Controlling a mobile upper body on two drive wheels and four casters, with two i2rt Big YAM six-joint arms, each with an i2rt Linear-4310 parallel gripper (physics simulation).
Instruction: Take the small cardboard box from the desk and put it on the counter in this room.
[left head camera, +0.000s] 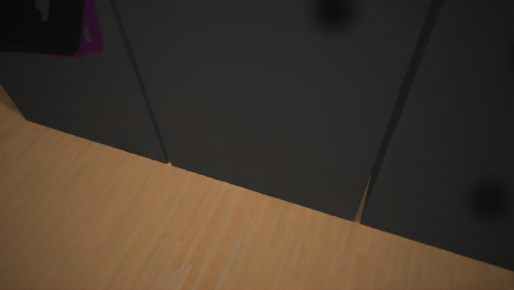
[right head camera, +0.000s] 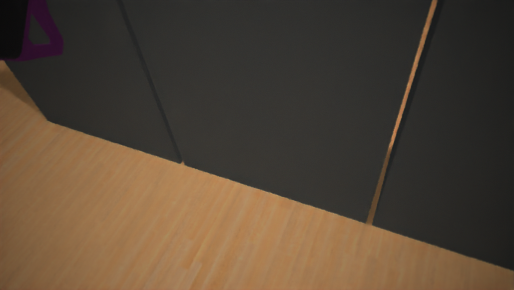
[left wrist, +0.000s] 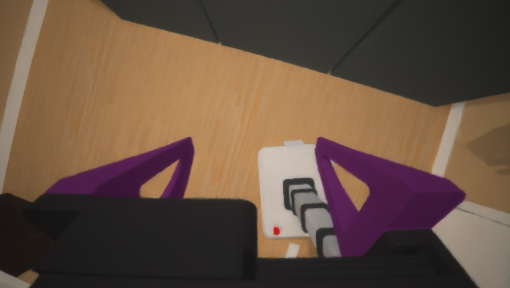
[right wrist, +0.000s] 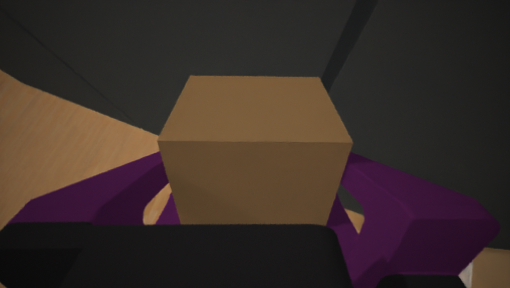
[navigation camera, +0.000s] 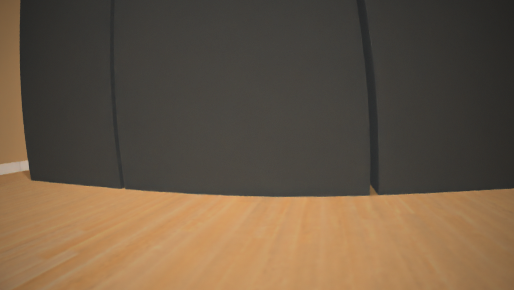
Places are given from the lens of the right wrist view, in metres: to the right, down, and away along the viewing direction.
my right gripper (right wrist: 253, 145): 0.00, 0.00, 0.13
small brown cardboard box (right wrist: 236, 149): -0.01, 0.00, 0.08
tall dark grey cabinet (right wrist: 415, 92): 0.26, -0.08, 0.40
The marked spots on the tall dark grey cabinet and the small brown cardboard box are 0.43 m apart.
